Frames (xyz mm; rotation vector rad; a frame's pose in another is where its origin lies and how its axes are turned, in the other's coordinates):
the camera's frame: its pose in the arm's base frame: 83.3 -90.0 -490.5 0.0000 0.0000 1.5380
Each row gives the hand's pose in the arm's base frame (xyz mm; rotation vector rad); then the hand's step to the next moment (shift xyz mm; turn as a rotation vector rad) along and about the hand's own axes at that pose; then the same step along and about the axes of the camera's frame.
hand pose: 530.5 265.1 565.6 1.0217 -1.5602 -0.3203
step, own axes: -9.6 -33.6 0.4 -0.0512 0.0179 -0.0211
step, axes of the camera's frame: -12.0 -13.7 -29.8 0.0557 -0.0061 -0.0156
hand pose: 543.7 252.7 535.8 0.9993 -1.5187 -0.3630
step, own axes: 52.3 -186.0 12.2 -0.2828 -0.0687 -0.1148
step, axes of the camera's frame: -148.8 -68.6 -103.2 0.2123 -0.0987 -0.2075
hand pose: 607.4 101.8 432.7 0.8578 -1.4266 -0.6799
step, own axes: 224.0 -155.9 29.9 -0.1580 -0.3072 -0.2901
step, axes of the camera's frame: -274.4 -6.1 -7.6 0.0021 -0.3093 -0.3284
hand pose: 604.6 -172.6 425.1 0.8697 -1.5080 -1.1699
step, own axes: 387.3 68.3 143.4 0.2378 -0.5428 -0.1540
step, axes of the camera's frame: -313.9 221.1 166.7 -0.4050 -0.0859 -0.4511
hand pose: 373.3 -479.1 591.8 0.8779 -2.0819 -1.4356
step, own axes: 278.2 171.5 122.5 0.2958 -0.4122 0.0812
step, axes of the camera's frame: -89.7 314.4 122.2 -0.2706 0.1507 -0.4100
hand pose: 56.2 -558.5 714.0 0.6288 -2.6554 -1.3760
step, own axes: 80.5 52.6 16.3 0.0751 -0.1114 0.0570
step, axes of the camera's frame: 4.4 94.6 23.4 -0.0446 0.0463 -0.1310
